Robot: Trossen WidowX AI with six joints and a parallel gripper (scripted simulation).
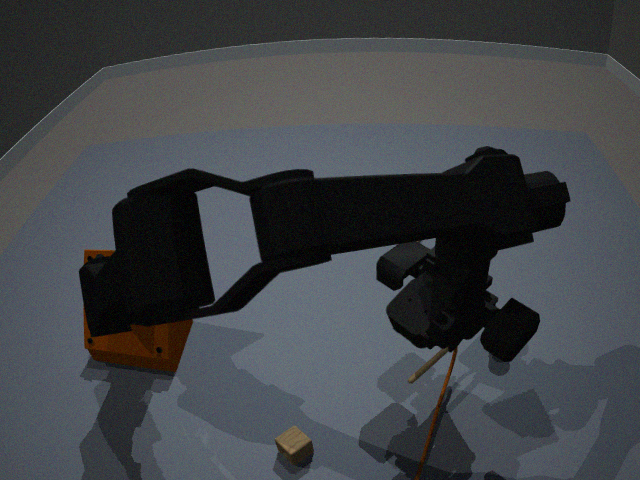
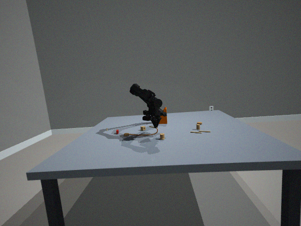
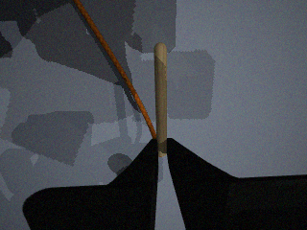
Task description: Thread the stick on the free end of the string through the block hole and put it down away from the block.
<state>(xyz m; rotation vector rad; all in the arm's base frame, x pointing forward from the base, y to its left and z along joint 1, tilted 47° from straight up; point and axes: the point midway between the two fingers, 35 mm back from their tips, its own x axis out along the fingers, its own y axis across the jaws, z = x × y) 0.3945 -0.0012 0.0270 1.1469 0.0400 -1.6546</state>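
Now: the wooden block 160 mm behind my gripper tip, 120 mm to the right of it and 40 mm below it. The rest, counted from my gripper tip: thin wooden stick 10 mm to the right, 10 mm behind; then round wooden button 230 mm to the right, 50 mm below, 30 mm behind; then red piece 320 mm to the right, 100 mm behind, 40 mm below.
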